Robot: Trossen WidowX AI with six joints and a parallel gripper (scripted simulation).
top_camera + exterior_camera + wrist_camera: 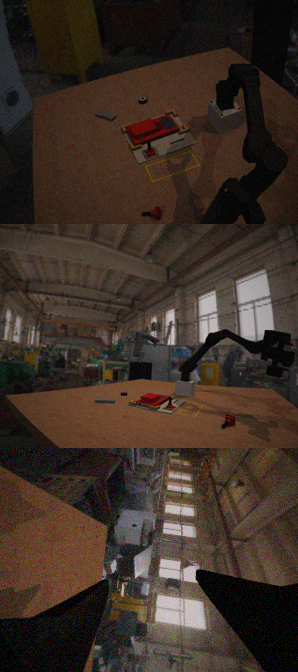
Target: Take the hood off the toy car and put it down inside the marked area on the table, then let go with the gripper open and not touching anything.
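My gripper tip is now 70 mm short of the red hood, 600 mm to the left of it and 210 mm above it.
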